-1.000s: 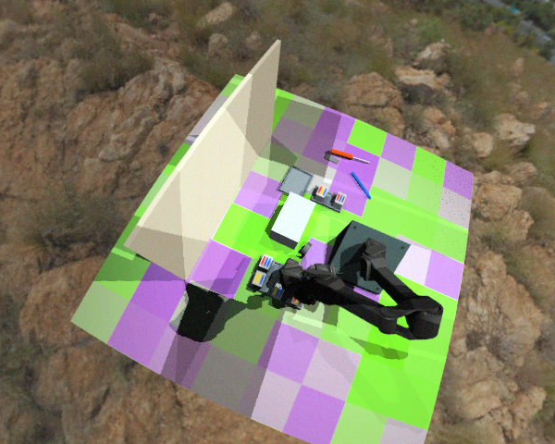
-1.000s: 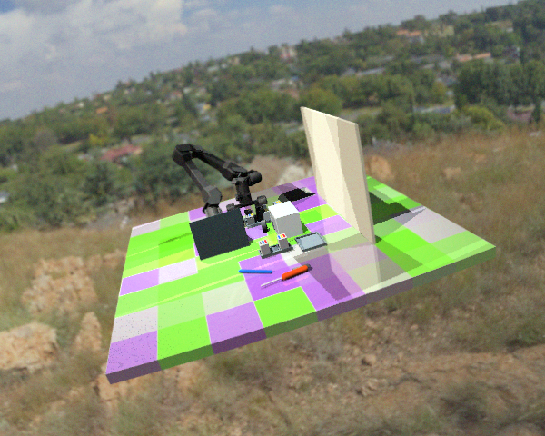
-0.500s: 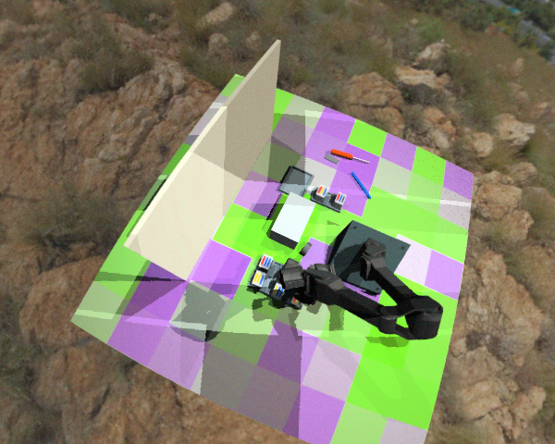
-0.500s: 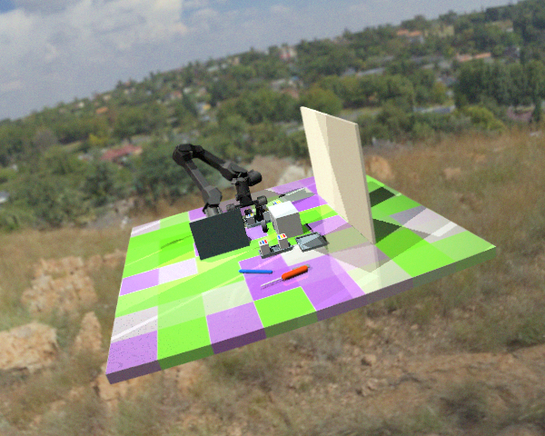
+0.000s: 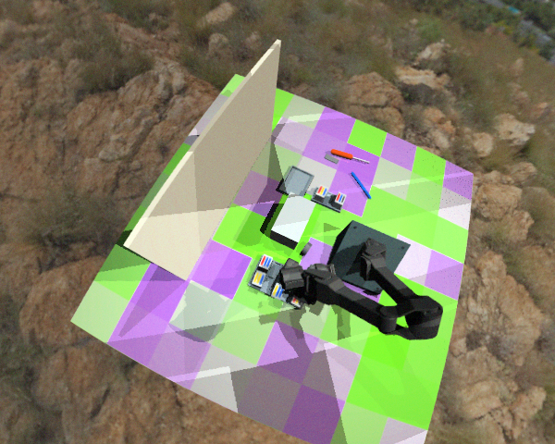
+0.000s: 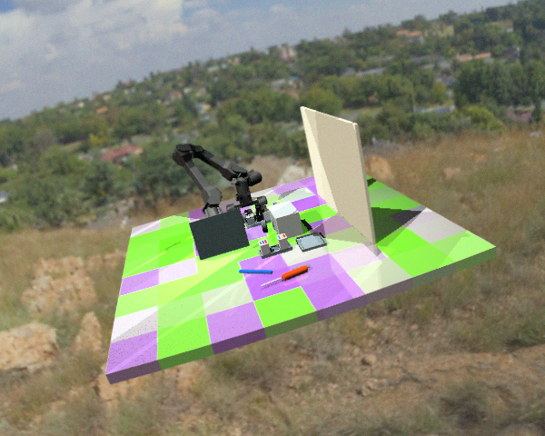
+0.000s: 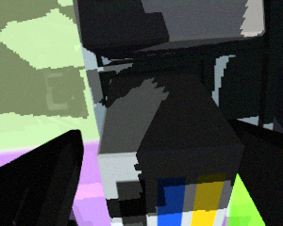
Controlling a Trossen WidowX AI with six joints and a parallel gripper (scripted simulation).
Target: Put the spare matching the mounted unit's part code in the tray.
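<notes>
Right now my gripper tip is 3 cm below the dark spare block. Round my gripper tip: mounted unit (13 cm ahead, 17 cm to the right, 3 cm above); beige panel (38 cm ahead, 17 cm to the right, 21 cm above); grey tray (18 cm ahead, 35 cm to the right, 1 cm below).
</notes>
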